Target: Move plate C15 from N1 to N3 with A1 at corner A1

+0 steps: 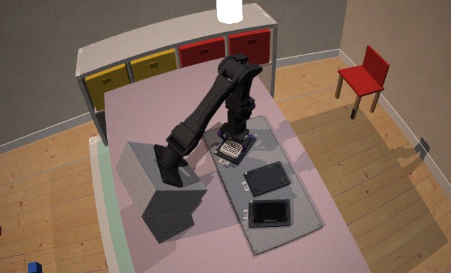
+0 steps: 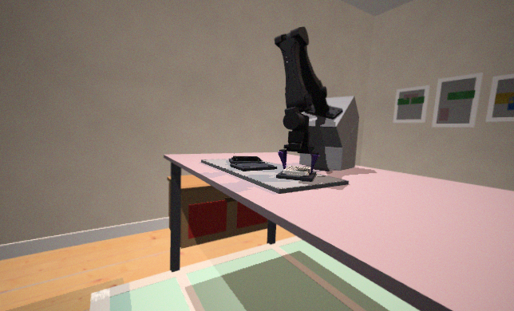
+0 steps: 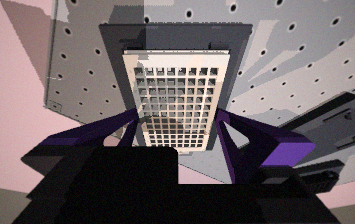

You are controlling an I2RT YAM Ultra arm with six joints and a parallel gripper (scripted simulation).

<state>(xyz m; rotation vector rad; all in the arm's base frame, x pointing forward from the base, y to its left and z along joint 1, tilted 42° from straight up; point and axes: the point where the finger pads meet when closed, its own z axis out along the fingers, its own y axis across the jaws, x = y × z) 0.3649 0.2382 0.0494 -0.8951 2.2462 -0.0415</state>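
My gripper is now right at the white 96-well plate C15. Round my hand: dark plate nest N1 (10 mm below); then deck label (70 mm to the right, 60 mm behind, 20 mm below); then dark landing nest N3 (190 mm to the right, 100 mm ahead, 10 mm below).
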